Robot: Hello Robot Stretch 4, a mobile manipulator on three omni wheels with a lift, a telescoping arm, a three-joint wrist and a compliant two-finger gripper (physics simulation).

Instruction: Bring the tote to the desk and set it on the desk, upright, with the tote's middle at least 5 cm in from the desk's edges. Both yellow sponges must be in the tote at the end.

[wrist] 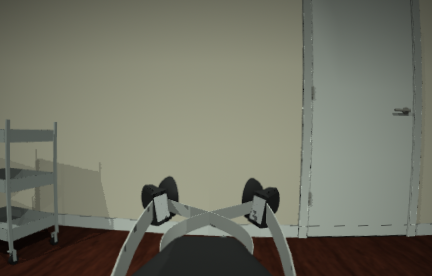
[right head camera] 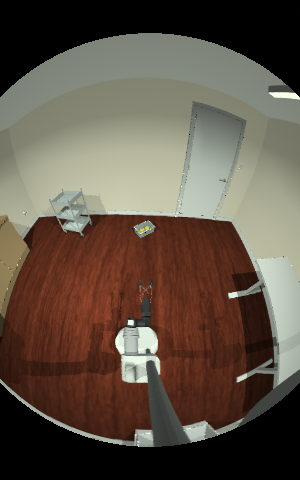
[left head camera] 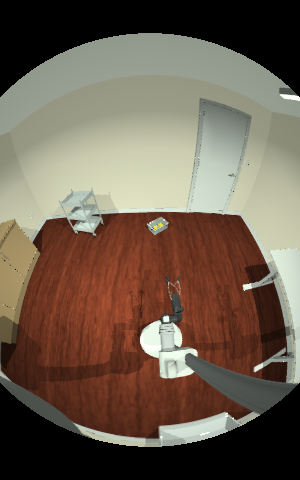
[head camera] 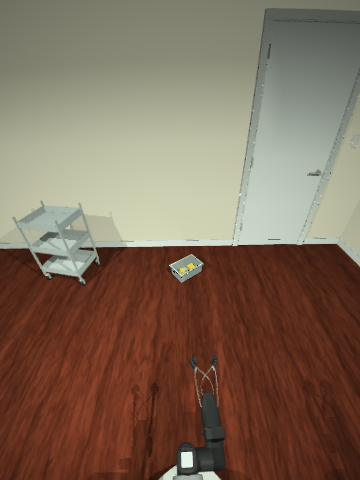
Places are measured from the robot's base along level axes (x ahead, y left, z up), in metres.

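Pixels of known places: gripper, fingertip midpoint: (wrist: 210, 193) (right head camera: 144, 279) (left head camera: 172, 275) (head camera: 203, 355).
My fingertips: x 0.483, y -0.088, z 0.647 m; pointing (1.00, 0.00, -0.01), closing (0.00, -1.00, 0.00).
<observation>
Ahead of a thing's pixels: the offset from my fingertips to its top centre. Level surfaces: height alone.
The grey tote @(1.170 m ahead, 0.005 m right, 0.554 m down) (head camera: 186, 274) (left head camera: 158, 230) (right head camera: 144, 233) stands upright on the floor ahead, near the far wall. Two yellow sponges lie in it: one sponge @(1.206 m ahead, 0.061 m right, 0.626 m down) (head camera: 190, 266) (left head camera: 160, 225) (right head camera: 147, 228) at the right and one sponge @(1.135 m ahead, 0.053 m left, 0.626 m down) (head camera: 182, 271) (left head camera: 155, 228) (right head camera: 141, 231) at the left. My gripper (head camera: 204, 361) (left head camera: 173, 279) (right head camera: 145, 283) (wrist: 210, 193) is open and empty, well short of the tote. The white desk @(0.046 m up) (left head camera: 290, 270) (right head camera: 281, 290) is at the right, partly cut off by the view's edge. The tote does not show in the wrist view.
A grey three-shelf cart (head camera: 60, 225) (left head camera: 70, 199) (right head camera: 59, 204) (wrist: 56, 175) stands left of the tote by the wall. A grey door (head camera: 295, 150) (left head camera: 220, 160) (right head camera: 212, 165) (wrist: 360, 125) is at the right. A tan cabinet (left head camera: 15, 270) (right head camera: 10, 260) stands at the far left.
</observation>
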